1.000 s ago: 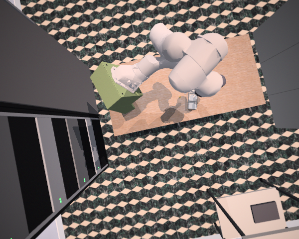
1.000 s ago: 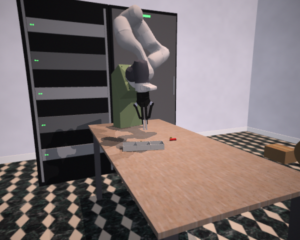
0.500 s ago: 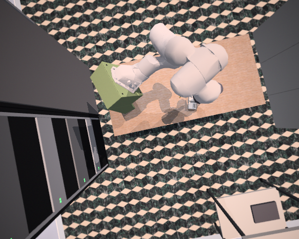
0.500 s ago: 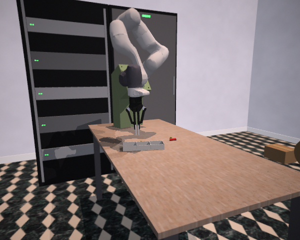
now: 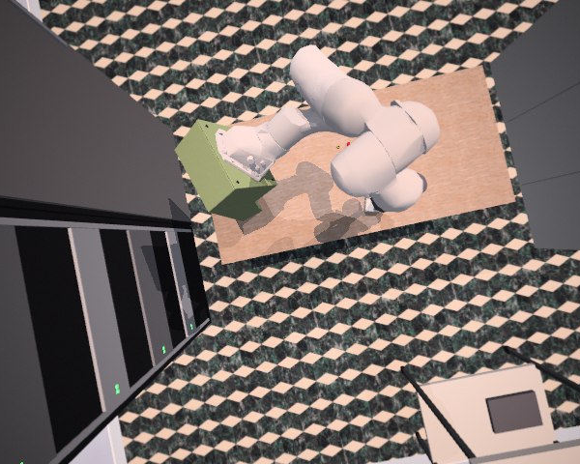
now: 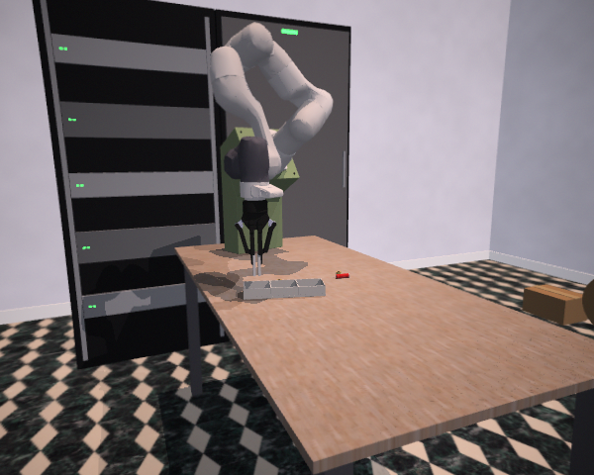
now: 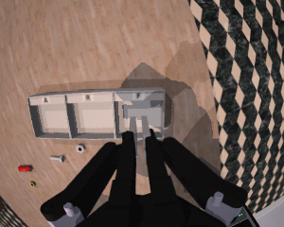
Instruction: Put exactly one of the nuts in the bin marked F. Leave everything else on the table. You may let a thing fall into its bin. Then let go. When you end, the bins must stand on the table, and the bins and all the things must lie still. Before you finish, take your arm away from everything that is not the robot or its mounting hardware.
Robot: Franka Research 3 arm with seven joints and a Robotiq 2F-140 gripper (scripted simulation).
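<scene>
My gripper is now 80 mm to the right of the grey three-compartment bin tray, 80 mm above it and 10 mm past it. Round my hand: silver nut: 110 mm to the left, 90 mm below, 90 mm behind; red cylinder: 280 mm to the left, 180 mm behind, 90 mm below; silver bolt: 170 mm to the left, 130 mm behind, 90 mm below.
</scene>
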